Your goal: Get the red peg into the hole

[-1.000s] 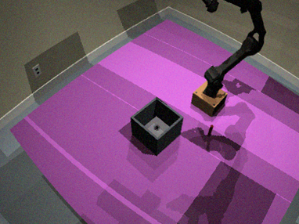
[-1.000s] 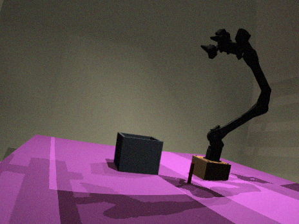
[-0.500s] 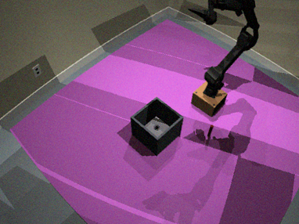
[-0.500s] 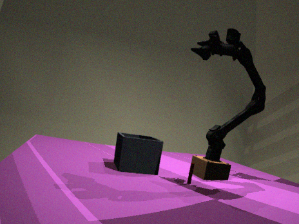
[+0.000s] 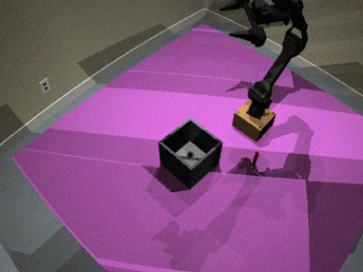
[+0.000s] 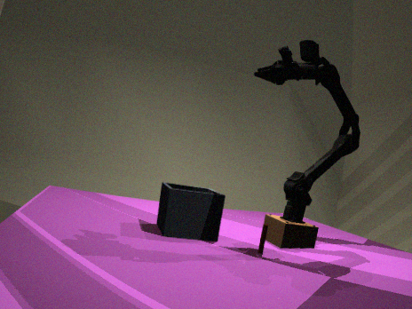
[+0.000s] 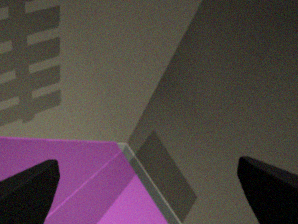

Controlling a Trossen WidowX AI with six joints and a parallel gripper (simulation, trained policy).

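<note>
Now: the red peg 50 mm ahead of my gripper tip, 210 mm to the left of it and 510 mm below it. Also, from my gripper tip: grey plate: 170 mm ahead, 500 mm below.
</note>
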